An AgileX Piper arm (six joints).
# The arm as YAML. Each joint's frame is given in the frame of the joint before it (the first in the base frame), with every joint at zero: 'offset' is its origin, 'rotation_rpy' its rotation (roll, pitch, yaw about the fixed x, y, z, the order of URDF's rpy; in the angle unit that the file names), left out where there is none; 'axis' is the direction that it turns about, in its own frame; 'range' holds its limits. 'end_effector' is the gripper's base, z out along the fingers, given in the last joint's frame.
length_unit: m
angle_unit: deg
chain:
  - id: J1
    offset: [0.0, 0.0, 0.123]
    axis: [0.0, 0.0, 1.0]
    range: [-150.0, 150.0]
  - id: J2
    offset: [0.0, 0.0, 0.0]
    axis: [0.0, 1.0, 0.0]
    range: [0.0, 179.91]
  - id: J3
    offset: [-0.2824, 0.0, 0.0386]
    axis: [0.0, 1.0, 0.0]
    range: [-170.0, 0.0]
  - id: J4
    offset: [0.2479, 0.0, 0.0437]
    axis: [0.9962, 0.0, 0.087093]
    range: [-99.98, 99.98]
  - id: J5
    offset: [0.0, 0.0, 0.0]
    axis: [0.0, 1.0, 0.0]
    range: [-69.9, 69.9]
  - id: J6
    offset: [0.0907, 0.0, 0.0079]
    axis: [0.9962, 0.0, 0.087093]
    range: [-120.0, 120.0]
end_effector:
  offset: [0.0, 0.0, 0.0]
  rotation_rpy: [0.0, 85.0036, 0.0]
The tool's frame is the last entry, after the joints.
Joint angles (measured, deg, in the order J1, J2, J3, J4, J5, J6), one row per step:
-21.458 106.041 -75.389 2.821 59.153 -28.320
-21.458 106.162 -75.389 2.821 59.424 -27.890
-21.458 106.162 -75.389 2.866 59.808 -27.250
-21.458 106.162 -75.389 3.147 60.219 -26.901
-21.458 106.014 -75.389 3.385 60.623 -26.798
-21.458 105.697 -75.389 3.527 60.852 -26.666
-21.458 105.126 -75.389 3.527 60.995 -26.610
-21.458 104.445 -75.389 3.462 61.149 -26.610
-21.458 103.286 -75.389 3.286 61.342 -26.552
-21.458 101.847 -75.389 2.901 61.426 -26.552
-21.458 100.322 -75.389 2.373 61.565 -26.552
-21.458 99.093 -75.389 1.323 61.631 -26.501
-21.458 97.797 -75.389 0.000 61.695 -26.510
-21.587 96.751 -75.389 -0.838 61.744 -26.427
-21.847 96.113 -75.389 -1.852 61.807 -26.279
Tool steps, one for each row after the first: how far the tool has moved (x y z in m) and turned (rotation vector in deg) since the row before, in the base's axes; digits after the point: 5 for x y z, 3 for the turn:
-0.00024 0.00010 -0.00079 0.190 0.366 -0.416
-0.00054 0.00029 -0.00005 0.244 0.346 -0.640
-0.00045 0.00061 -0.00003 0.424 0.291 -0.450
-0.00066 0.00063 0.00090 0.311 0.158 -0.185
-0.00068 0.00049 0.00196 0.103 -0.128 -0.180
-0.00100 0.00040 0.00352 -0.148 -0.399 -0.048
-0.00124 0.00040 0.00418 -0.244 -0.471 0.035
-0.00216 0.00059 0.00709 -0.493 -0.841 0.023
-0.00272 0.00050 0.00874 -0.826 -1.131 0.150
-0.00324 0.00049 0.00917 -0.965 -1.110 0.193
-0.00304 -0.00038 0.00732 -1.339 -0.722 0.299
-0.00345 -0.00063 0.00768 -1.623 -0.686 0.420
-0.00306 -0.00087 0.00617 -1.097 -0.640 0.033
-0.00262 -0.00213 0.00375 -1.091 -0.188 -0.126

